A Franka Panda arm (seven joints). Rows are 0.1 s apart.
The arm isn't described. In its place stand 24 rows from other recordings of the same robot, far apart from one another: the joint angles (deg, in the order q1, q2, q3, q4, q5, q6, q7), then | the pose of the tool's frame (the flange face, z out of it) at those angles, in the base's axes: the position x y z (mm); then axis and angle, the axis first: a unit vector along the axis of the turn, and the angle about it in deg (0 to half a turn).
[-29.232, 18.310, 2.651, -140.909, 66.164, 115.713, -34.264] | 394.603 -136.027 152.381 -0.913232 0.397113 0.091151 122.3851
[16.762, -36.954, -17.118, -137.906, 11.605, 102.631, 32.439] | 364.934 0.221 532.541 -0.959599 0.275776 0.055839 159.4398
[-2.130, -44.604, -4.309, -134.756, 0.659, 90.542, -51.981] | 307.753 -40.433 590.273 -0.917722 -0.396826 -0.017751 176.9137
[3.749, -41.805, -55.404, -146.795, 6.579, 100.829, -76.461] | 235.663 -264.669 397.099 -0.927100 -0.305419 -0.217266 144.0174
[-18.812, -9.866, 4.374, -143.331, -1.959, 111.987, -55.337] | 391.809 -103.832 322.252 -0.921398 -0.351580 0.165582 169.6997
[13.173, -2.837, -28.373, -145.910, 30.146, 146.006, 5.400] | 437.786 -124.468 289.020 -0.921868 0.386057 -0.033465 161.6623
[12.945, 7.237, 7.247, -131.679, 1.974, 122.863, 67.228] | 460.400 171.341 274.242 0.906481 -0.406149 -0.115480 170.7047
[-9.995, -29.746, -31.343, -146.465, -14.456, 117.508, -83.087] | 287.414 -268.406 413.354 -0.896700 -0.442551 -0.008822 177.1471
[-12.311, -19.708, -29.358, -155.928, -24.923, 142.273, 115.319] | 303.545 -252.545 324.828 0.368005 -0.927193 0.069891 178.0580
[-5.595, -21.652, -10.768, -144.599, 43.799, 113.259, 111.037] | 401.423 -72.144 412.482 -0.258387 0.907800 0.330357 159.5112
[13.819, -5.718, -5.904, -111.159, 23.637, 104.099, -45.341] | 520.753 103.960 530.607 -0.915083 -0.399525 -0.054803 157.3739
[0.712, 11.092, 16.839, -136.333, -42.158, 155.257, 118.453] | 481.408 178.822 254.740 -0.835427 0.524054 -0.165618 178.2899
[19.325, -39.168, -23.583, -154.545, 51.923, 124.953, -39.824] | 362.500 3.585 450.609 -0.974343 -0.080983 -0.209996 126.7705
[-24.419, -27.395, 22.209, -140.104, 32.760, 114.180, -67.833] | 416.056 24.296 463.171 -0.901582 -0.418693 -0.108841 164.5394
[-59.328, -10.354, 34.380, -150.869, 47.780, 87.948, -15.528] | 328.900 -70.832 284.567 -0.907042 0.294693 0.300716 126.8874
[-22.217, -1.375, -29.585, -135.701, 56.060, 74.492, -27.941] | 328.598 -247.979 351.750 -0.934999 0.349865 0.058063 100.9995
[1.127, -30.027, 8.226, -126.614, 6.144, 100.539, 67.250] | 392.473 84.742 582.493 -0.866865 0.498313 -0.015156 176.1636
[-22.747, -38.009, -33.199, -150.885, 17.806, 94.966, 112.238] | 205.602 -240.568 414.434 -0.135623 0.931888 0.336438 161.0975
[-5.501, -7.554, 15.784, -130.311, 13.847, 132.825, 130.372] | 504.501 98.281 426.452 -0.433243 0.900200 0.044044 167.7076
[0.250, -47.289, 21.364, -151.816, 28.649, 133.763, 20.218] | 325.017 150.406 521.319 -0.968540 0.136821 -0.207869 162.2429
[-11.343, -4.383, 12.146, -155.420, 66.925, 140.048, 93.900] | 382.703 4.728 236.253 -0.244553 0.928479 0.279500 162.7380
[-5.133, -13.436, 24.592, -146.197, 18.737, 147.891, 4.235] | 433.953 145.965 369.327 -0.993628 -0.005753 -0.112566 170.9183
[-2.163, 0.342, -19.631, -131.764, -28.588, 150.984, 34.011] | 506.275 -189.424 377.361 0.944041 -0.278888 0.176089 164.2802
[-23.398, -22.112, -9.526, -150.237, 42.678, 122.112, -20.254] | 347.818 -187.439 378.014 -0.942435 0.319852 -0.097530 142.9338
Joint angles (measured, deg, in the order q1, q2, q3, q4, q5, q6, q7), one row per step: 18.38, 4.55, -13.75, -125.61, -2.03, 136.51, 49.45; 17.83, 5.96, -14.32, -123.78, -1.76, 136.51, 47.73; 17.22, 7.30, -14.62, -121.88, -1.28, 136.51, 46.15; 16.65, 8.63, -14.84, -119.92, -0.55, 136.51, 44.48; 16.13, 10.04, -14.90, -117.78, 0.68, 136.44, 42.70; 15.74, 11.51, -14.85, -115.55, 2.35, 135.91, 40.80; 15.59, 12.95, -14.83, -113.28, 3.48, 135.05, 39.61; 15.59, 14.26, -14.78, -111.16, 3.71, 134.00, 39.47; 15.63, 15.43, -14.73, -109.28, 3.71, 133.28, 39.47; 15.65, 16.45, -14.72, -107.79, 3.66, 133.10, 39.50
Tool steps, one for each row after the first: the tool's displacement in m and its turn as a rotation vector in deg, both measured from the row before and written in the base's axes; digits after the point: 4 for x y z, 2 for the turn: 0.0103, -0.0096, 0.0011, -0.36, -0.43, 0.46; 0.0102, -0.0077, 0.0021, -0.16, -0.55, 0.41; 0.0102, -0.0066, 0.0026, 0.00, -0.62, 0.48; 0.0107, -0.0045, 0.0029, 0.36, -0.66, 0.51; 0.0102, -0.0019, 0.0020, 0.68, -0.25, 0.62; 0.0096, 0.0003, 0.0019, 0.39, -0.02, 0.49; 0.0083, 0.0021, 0.0015, -0.12, 0.20, 0.17; 0.0076, 0.0024, 0.0016, -0.25, -0.03, 0.20; 0.0066, 0.0015, 0.0009, -0.27, -0.32, 0.13
